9 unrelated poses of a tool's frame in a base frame.
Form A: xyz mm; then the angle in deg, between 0 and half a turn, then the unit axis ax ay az.
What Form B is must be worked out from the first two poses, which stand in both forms.
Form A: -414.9, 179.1, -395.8, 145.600, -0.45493, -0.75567, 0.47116
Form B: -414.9, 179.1, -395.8, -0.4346, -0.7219, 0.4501, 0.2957
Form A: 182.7, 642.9, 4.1, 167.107, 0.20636, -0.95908, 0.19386
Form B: 182.7, 642.9, 4.1, 0.2051, -0.9530, 0.1926, 0.1123
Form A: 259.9, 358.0, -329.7, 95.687, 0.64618, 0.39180, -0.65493
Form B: 259.9, 358.0, -329.7, 0.4790, 0.2904, -0.4855, 0.6712
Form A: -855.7, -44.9, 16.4, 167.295, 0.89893, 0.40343, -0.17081
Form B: -855.7, -44.9, 16.4, 0.8934, 0.4010, -0.1698, 0.1106
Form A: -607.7, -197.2, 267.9, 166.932, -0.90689, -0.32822, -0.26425
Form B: -607.7, -197.2, 267.9, -0.9010, -0.3261, -0.2625, 0.1138
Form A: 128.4, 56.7, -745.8, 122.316, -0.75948, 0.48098, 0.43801
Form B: 128.4, 56.7, -745.8, -0.6653, 0.4213, 0.3837, 0.4824
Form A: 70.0, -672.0, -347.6, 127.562, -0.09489, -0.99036, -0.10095
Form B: 70.0, -672.0, -347.6, -0.0851, -0.8885, -0.0906, 0.4418
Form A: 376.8, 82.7, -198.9, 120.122, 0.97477, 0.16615, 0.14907
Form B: 376.8, 82.7, -198.9, 0.8447, 0.1440, 0.1292, 0.4991
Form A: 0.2, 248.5, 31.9, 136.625, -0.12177, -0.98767, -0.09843
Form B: 0.2, 248.5, 31.9, -0.1131, -0.9178, -0.0915, 0.3695
